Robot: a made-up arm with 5 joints.
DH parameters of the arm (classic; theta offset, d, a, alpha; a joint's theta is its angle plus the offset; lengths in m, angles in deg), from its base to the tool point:
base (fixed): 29.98 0 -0.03 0
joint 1: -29.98 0.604 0.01 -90
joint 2: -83.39 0 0.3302 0
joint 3: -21.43 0 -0.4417 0
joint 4: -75.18 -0.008 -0.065 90
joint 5: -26.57 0 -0.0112 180
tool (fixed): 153.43 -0.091 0 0
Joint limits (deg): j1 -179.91..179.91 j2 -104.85..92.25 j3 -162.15..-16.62 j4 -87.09..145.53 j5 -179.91..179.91
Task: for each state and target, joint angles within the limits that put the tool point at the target. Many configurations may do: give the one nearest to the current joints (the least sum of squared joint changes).
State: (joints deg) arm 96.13 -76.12 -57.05 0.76 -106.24
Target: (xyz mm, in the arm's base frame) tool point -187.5 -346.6 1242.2
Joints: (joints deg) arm 64.09 -79.45 -88.65 -1.81 -104.84
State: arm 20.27 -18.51 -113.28 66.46 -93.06
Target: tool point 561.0 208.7 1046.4
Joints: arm 20.70 12.42 -109.96 61.09 -92.21
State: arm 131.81 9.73 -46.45 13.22 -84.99
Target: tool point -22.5 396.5 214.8
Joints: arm 89.17 56.18 -51.57 13.54 -84.50
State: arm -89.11 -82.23 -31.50 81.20 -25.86
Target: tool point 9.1 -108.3 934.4
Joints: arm -70.00 -89.65 -31.80 84.05 -27.42
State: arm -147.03 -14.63 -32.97 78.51 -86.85
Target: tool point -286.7 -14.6 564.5
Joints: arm -179.91 -20.69 -18.98 86.90 -113.43
